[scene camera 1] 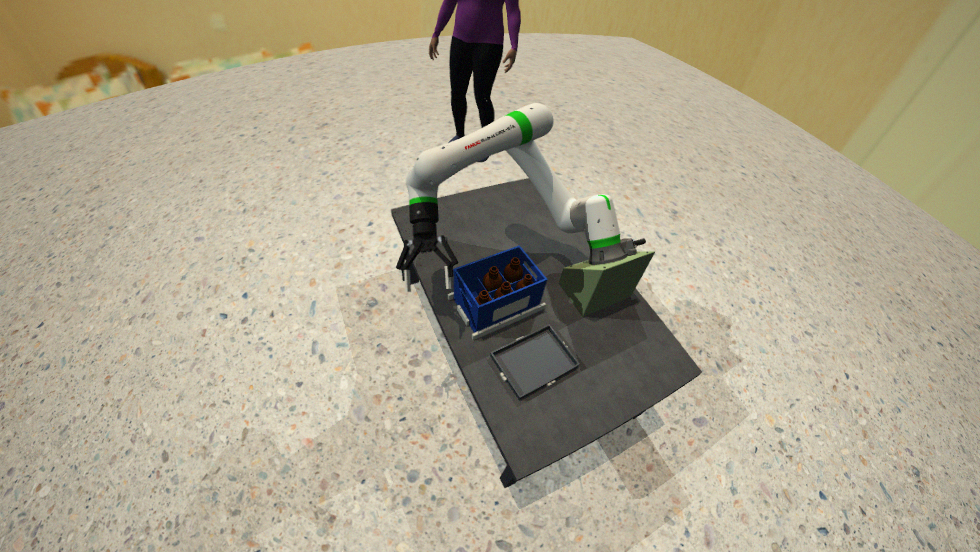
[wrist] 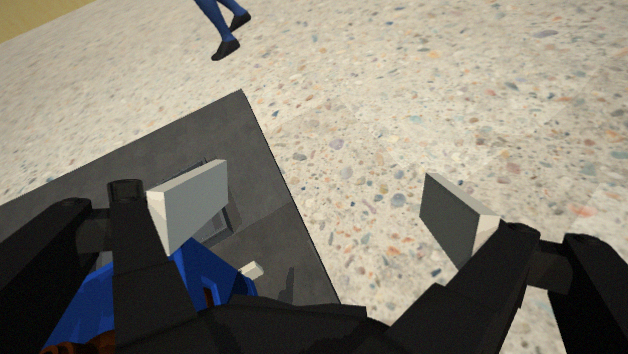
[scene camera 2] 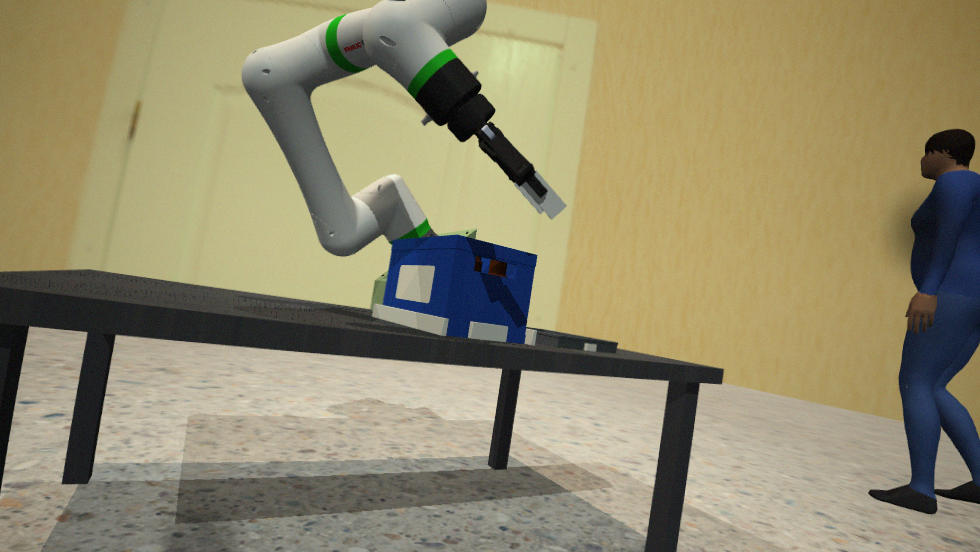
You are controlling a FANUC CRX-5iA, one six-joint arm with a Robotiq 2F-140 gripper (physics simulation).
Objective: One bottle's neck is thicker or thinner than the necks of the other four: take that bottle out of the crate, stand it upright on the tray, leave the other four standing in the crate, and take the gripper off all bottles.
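Places are measured from the arm's base along level axes (x ahead, y left, z up), in millimetres.
Pixels of known places: gripper, between the fingertips: (scene camera 1: 428,290) (wrist: 322,188) (scene camera 2: 552,210); arm's base, origin of its link: (scene camera 1: 608,259).
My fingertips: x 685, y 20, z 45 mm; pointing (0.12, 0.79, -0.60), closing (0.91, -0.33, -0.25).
Ahead of a thing's pixels: the offset from my fingertips to its top centre. "*": to the spot under its first point. Level surfaces: height alone.
A blue crate @[263 mm back, 55 mm right, 54 mm down] (scene camera 1: 484,316) (scene camera 2: 460,294) (wrist: 90,305) stands on the table. Five brown bottles stand in it: two at the back @[* 244 mm back, 78 mm right, 99 mm down] (scene camera 1: 492,278) @[* 333 mm back, 102 mm right, 100 mm down] (scene camera 1: 513,269) and three along the front, at left (scene camera 1: 483,297), middle (scene camera 1: 504,290) and right (scene camera 1: 526,282). Their lower parts are hidden; which neck differs is too small to tell. Part of a bottle @[* 260 mm back, 5 mm right, 87 mm down] (wrist: 82,346) shows at the lower left in the wrist view. The grey tray @[317 mm back, 220 mm left, 204 mm down] (scene camera 1: 534,363) (scene camera 2: 576,340) lies beside the crate and bears no bottle. My gripper (scene camera 1: 429,281) (scene camera 2: 546,200) (wrist: 322,188) is open and empty, raised beside the crate, near the table's long edge.
White locating strips (scene camera 1: 508,321) (scene camera 2: 411,319) edge the crate. The dark table @[229 mm down] (scene camera 1: 582,418) (scene camera 2: 274,318) (wrist: 175,135) carries the green robot base (scene camera 1: 608,284) right of the crate. A person in purple (scene camera 1: 477,20) stands beyond the table; one in blue (scene camera 2: 949,240) stands at the right.
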